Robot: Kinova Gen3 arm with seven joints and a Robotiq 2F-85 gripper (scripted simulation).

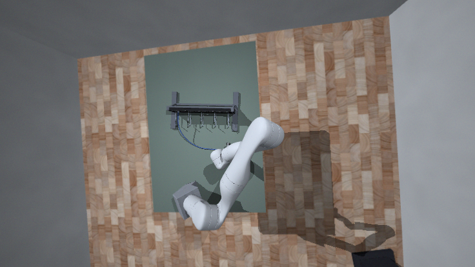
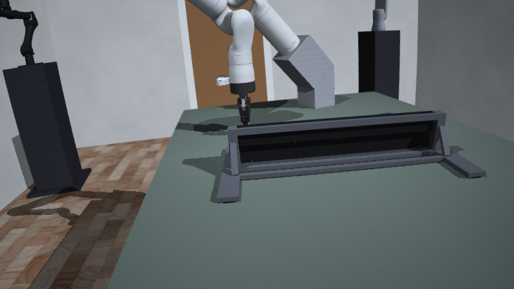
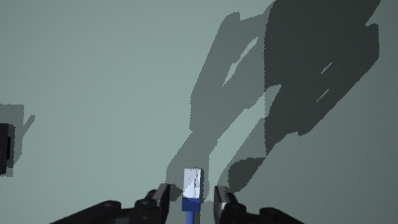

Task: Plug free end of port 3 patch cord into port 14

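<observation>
The plug lies 1 cm to the right of my hand and 1 cm below it.
</observation>
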